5 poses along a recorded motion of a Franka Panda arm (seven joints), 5.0 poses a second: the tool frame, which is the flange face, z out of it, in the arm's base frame.
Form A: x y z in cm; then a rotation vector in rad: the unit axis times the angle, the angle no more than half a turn.
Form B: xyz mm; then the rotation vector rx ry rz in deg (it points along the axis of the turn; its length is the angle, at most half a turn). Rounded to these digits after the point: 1 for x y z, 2 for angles.
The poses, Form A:
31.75 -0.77 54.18 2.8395 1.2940 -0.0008
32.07 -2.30 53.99 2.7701 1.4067 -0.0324
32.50 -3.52 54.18 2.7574 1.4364 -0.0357
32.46 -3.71 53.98 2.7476 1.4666 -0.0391
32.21 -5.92 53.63 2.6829 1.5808 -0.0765
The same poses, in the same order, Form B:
317.5 -7.7 541.8 162.69 74.14 -0.05
320.7 -23.0 539.9 158.72 80.60 -1.86
325.0 -35.2 541.8 157.99 82.30 -2.05
324.6 -37.1 539.8 157.43 84.03 -2.24
322.1 -59.2 536.3 153.72 90.57 -4.38

